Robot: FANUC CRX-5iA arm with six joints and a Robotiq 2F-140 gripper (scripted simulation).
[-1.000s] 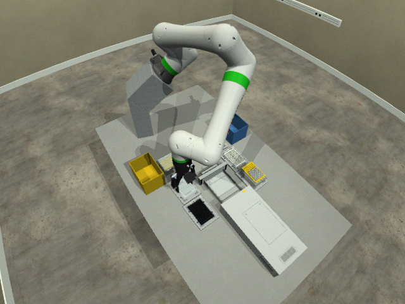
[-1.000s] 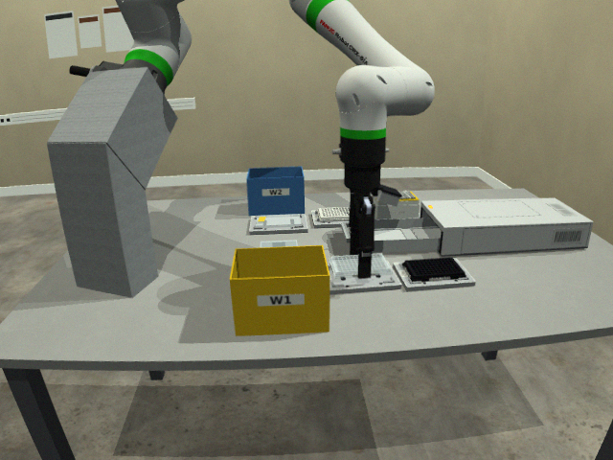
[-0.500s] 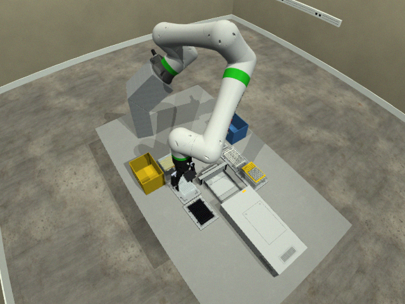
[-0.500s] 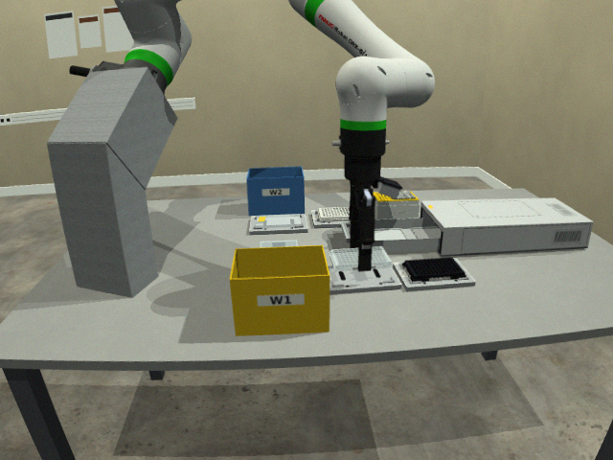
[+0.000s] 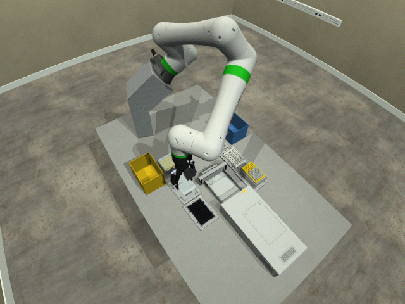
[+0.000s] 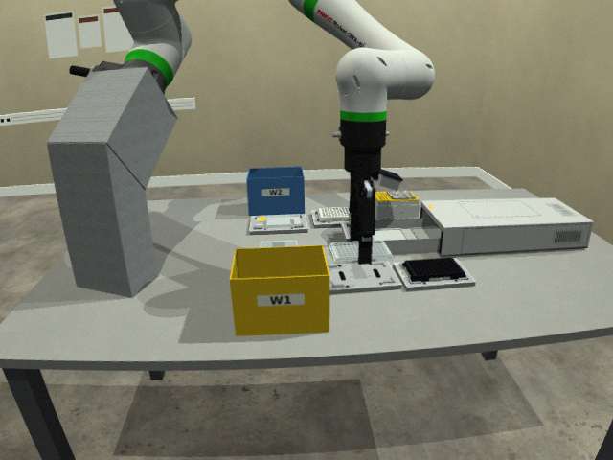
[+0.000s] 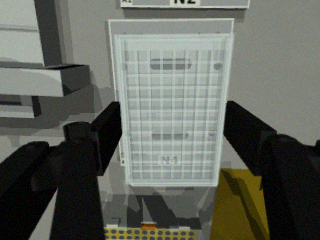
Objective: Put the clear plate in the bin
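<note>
Now: the nest N4 80 mm below my hand. From my hand the other things lie so: clear plate: 20 mm below; then black plate: 170 mm ahead, 20 mm to the left, 70 mm below; then yellow bin W1: 160 mm behind, 160 mm to the right, 50 mm below.
</note>
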